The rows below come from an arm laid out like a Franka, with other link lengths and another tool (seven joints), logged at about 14 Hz.
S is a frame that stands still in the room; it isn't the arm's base.
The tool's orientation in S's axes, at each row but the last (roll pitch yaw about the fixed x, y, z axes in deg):
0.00, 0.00, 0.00
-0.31, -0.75, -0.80
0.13, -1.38, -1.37
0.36, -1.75, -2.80
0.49, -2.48, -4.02
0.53, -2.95, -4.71
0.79, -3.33, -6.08
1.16, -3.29, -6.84
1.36, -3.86, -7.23
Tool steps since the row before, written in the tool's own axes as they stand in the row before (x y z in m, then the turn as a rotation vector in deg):
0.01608, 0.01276, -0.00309, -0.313, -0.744, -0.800
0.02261, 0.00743, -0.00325, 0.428, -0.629, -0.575
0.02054, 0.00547, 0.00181, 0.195, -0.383, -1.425
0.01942, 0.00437, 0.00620, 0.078, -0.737, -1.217
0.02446, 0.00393, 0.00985, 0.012, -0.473, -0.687
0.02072, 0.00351, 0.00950, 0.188, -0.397, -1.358
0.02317, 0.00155, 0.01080, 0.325, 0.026, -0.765
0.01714, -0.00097, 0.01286, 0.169, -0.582, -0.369
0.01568, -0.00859, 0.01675, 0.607, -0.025, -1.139
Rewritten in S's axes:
0.01608, 0.01276, -0.00309, -0.313, -0.744, -0.800
0.02275, 0.00710, -0.00299, 0.427, -0.638, -0.566
0.02061, 0.00497, 0.00232, 0.220, -0.385, -1.421
0.01941, 0.00339, 0.00682, 0.080, -0.734, -1.219
0.02422, 0.00215, 0.01093, 0.009, -0.469, -0.690
0.02041, 0.00175, 0.01059, 0.225, -0.404, -1.350
0.02252, -0.00099, 0.01215, 0.371, -0.003, -0.744
0.01611, -0.00317, 0.01380, 0.121, -0.593, -0.370
0.01328, -0.01074, 0.01756, 0.677, -0.084, -1.096

